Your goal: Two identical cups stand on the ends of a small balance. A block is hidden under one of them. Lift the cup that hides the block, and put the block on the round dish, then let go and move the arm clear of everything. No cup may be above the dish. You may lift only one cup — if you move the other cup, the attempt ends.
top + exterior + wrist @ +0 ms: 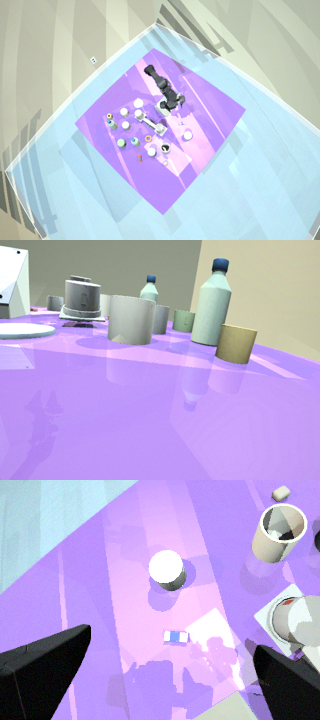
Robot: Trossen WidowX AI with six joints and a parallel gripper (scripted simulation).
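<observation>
Now: gripper tip 29 cm to the left of the pale block, 29 cm above it and 20 cm short of it. The rest, counted from my gripper tip: small balance (31 cm below, 18 cm ahead, 16 cm to the right); red toy car (46 cm ahead, 32 cm below, 2 cm to the left); pale blue round dish (41 cm to the right, 33 cm below, 13 cm ahead).
</observation>
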